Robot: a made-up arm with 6 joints.
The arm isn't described. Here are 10 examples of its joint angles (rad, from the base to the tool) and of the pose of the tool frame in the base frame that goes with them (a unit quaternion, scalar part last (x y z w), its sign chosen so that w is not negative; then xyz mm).
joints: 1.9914 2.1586 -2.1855 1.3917 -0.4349 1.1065
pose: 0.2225 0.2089 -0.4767 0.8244 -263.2 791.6 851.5
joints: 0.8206 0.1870 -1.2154 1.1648 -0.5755 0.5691
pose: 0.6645 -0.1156 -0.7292 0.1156 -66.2 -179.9 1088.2
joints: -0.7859 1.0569 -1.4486 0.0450 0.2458 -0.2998
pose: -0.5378 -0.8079 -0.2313 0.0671 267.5 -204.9 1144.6
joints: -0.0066 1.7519 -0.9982 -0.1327 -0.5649 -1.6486
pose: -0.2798 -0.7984 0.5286 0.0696 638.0 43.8 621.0
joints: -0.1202 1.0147 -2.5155 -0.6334 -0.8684 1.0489
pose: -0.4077 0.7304 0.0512 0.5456 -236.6 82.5 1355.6
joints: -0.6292 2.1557 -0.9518 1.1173 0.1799 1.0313
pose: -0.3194 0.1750 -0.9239 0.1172 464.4 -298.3 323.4
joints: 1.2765 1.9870 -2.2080 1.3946 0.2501 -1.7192
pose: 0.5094 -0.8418 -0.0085 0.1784 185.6 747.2 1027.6
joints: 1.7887 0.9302 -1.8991 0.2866 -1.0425 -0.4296
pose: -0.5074 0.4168 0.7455 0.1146 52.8 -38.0 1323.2
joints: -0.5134 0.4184 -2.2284 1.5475 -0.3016 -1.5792
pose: 0.1115 0.6899 0.2781 0.6590 -458.0 287.1 1203.7
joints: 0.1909 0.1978 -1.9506 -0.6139 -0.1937 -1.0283
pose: 0.4944 0.5360 0.0529 0.6822 -528.6 -56.1 1129.8
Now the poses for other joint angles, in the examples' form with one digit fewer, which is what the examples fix.
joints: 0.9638 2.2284 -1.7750 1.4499 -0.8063 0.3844
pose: 0.040 -0.389 -0.818 0.422 545 620 623
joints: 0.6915 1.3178 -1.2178 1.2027 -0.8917 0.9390
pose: 0.294 -0.188 -0.918 0.188 429 239 937
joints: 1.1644 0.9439 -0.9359 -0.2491 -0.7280 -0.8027
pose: -0.285 0.927 0.047 0.240 111 313 1003
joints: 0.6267 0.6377 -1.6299 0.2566 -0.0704 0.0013
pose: -0.359 0.809 0.460 0.072 -39 -33 1277
